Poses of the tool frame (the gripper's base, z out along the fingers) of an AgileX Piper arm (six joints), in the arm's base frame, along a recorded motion.
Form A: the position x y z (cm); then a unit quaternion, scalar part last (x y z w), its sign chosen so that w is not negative.
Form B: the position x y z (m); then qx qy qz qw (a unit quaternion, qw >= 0). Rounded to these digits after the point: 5 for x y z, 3 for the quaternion.
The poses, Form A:
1: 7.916 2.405 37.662 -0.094 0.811 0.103 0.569
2: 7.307 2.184 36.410 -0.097 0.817 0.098 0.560
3: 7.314 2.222 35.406 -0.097 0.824 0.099 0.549
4: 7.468 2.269 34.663 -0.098 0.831 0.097 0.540
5: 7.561 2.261 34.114 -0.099 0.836 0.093 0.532
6: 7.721 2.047 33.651 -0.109 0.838 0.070 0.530
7: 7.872 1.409 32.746 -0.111 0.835 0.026 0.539
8: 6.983 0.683 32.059 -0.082 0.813 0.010 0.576
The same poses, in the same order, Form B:
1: 0.07916 0.02405 0.37662 -0.094 0.811 0.103 0.569
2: 0.07307 0.02184 0.36410 -0.097 0.817 0.098 0.560
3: 0.07314 0.02222 0.35406 -0.097 0.824 0.099 0.549
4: 0.07468 0.02269 0.34663 -0.098 0.831 0.097 0.540
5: 0.07561 0.02261 0.34114 -0.099 0.836 0.093 0.532
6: 0.07721 0.02047 0.33651 -0.109 0.838 0.070 0.530
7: 0.07872 0.01409 0.32746 -0.111 0.835 0.026 0.539
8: 0.06983 0.00683 0.32059 -0.082 0.813 0.010 0.576
